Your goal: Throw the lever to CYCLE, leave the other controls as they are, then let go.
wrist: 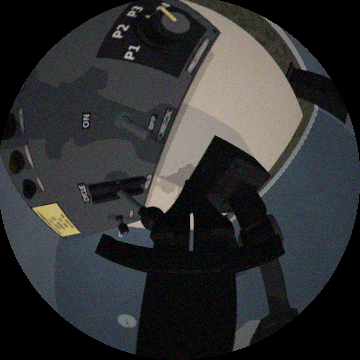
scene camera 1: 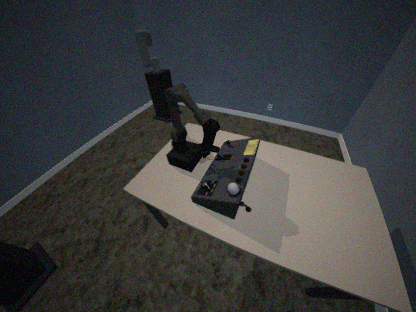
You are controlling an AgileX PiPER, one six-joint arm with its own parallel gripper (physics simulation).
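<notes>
The lever (wrist: 132, 201) has a dark ball knob and rises from a black slot on the grey sloped control panel (scene camera 1: 212, 177) (wrist: 55, 95). Its shaft leaves the slot near the middle and leans away from the CYCLE label (wrist: 84, 192), towards the gripper. My gripper (scene camera 1: 215, 149) (wrist: 191, 186) is shut, with a thin gap between its fingers and nothing held. The knob is beside the outer side of the left finger in the wrist view; whether they touch cannot be told. In the scene view the lever is small and dark, and its position is unclear.
The CHECK toggle (wrist: 132, 126) stands between ON and OFF labels. The program knob (wrist: 175, 24) is farther along the panel. A small toggle (wrist: 121, 225) is close beyond the slot. A white ball (scene camera 1: 233, 188) and a side crank (scene camera 1: 247, 208) are at the panel's other end.
</notes>
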